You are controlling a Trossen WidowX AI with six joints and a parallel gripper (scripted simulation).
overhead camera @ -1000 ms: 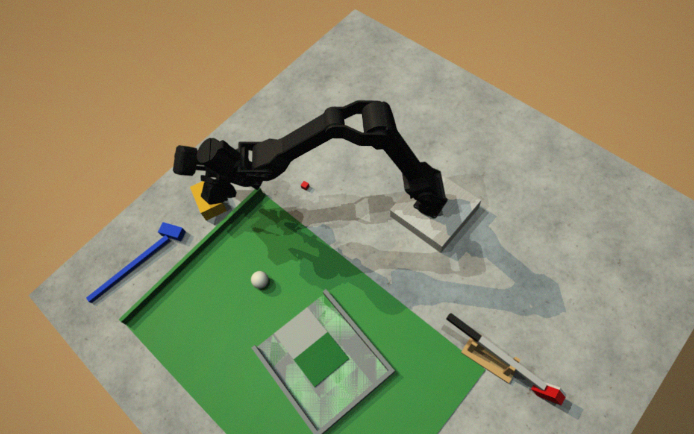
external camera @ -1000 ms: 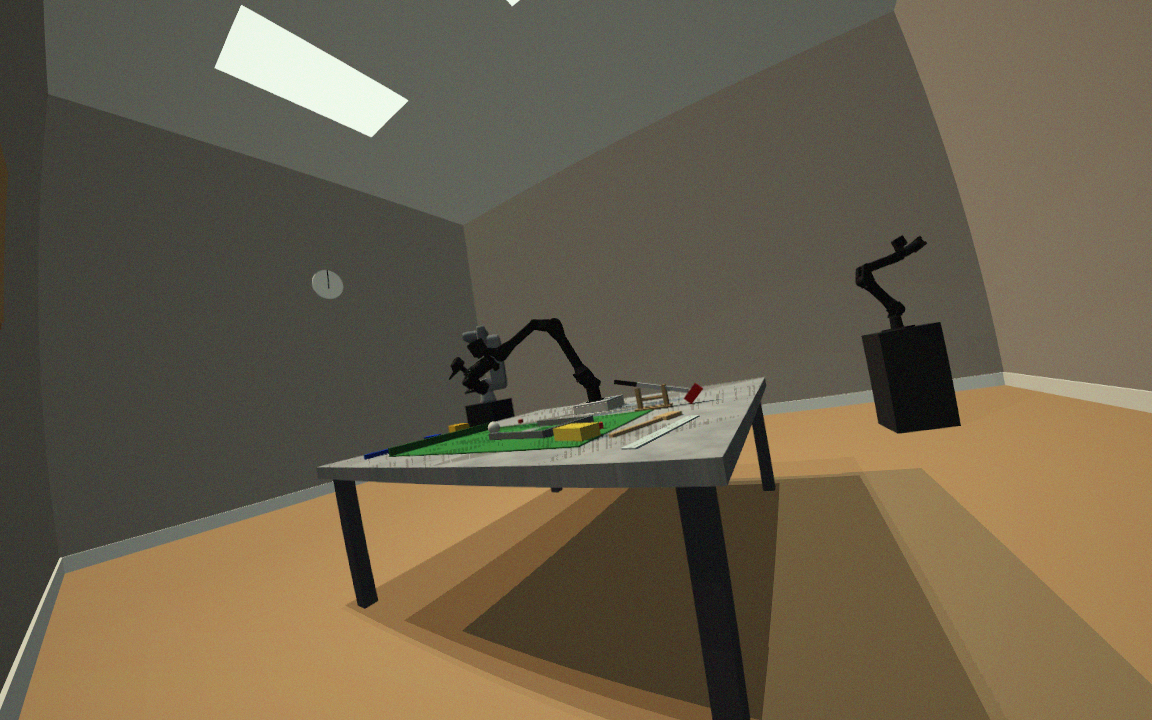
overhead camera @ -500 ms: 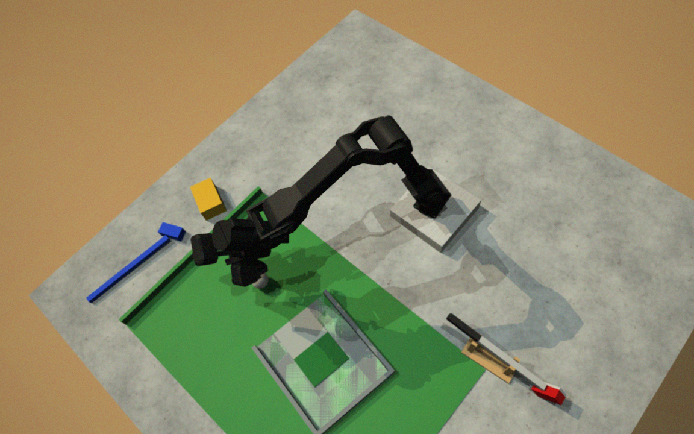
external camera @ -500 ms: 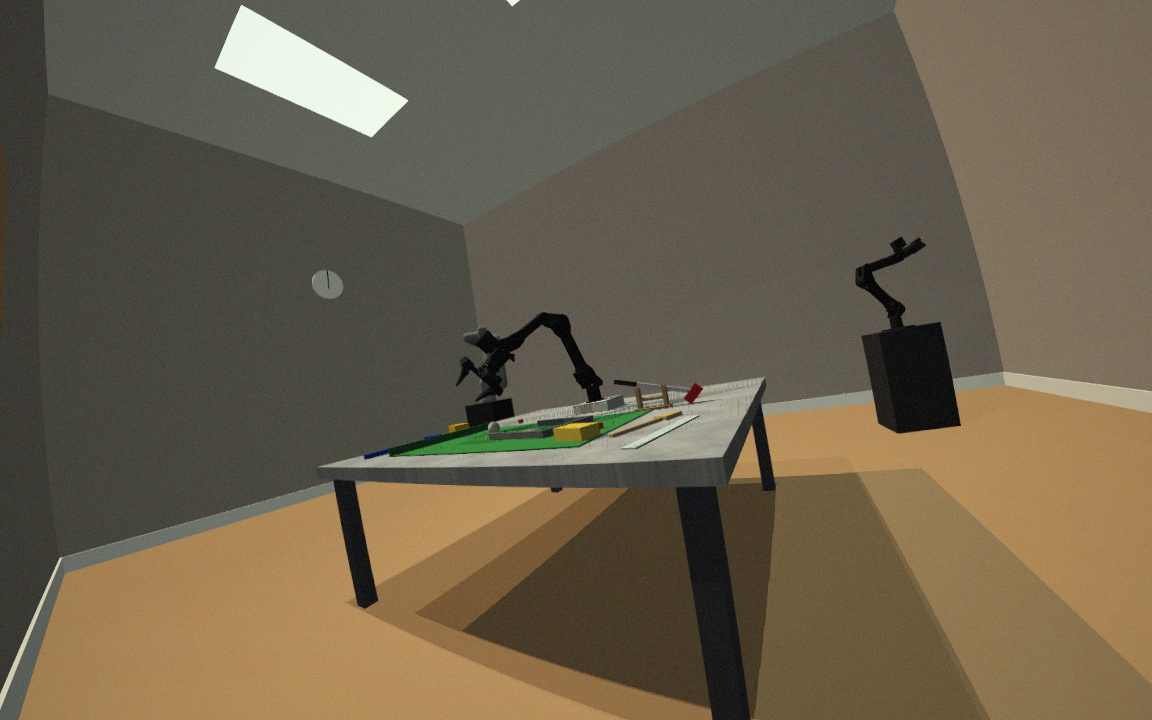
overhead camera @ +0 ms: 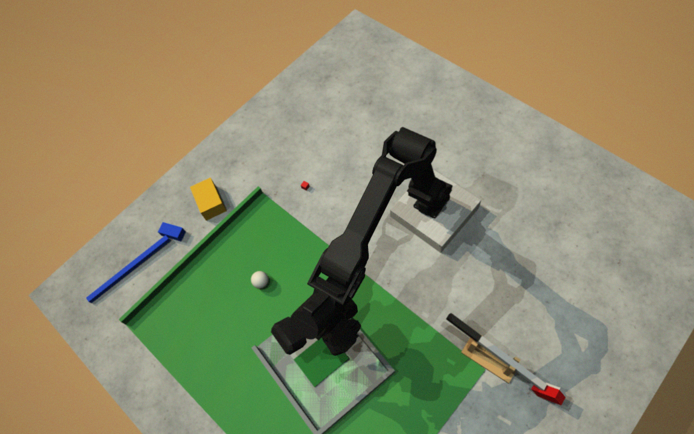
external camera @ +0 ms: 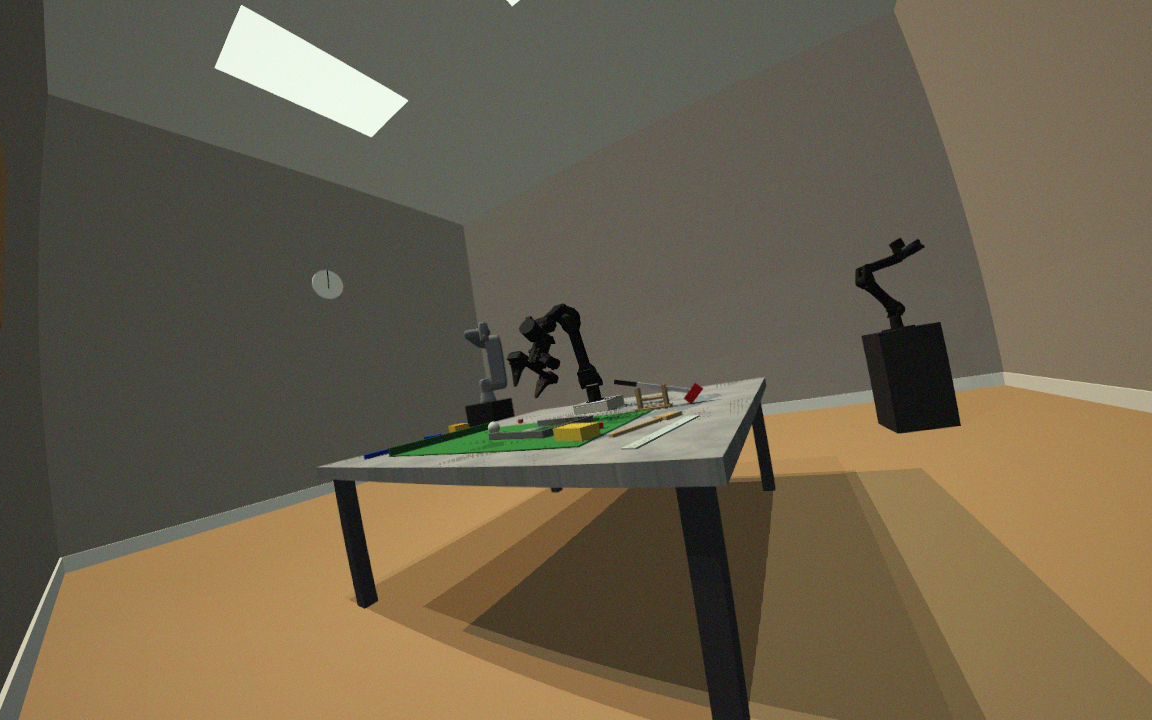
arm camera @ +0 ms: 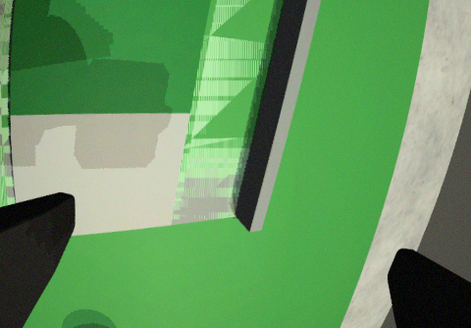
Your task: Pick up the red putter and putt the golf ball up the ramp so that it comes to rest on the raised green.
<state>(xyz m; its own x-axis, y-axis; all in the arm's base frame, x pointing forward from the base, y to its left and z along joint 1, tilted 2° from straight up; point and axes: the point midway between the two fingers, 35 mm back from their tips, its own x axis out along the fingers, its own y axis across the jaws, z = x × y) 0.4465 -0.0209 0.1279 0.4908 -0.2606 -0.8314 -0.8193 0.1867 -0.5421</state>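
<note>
Now: the red putter 220 mm behind my gripper tip, 370 mm to the left of it and 60 mm below it. Round my gripper tip: white golf ball 70 mm behind, 210 mm to the right, 110 mm below; dark green rail 30 mm behind, 400 mm to the right, 120 mm below; green mat 10 mm ahead, 40 mm to the right, 130 mm below.
</note>
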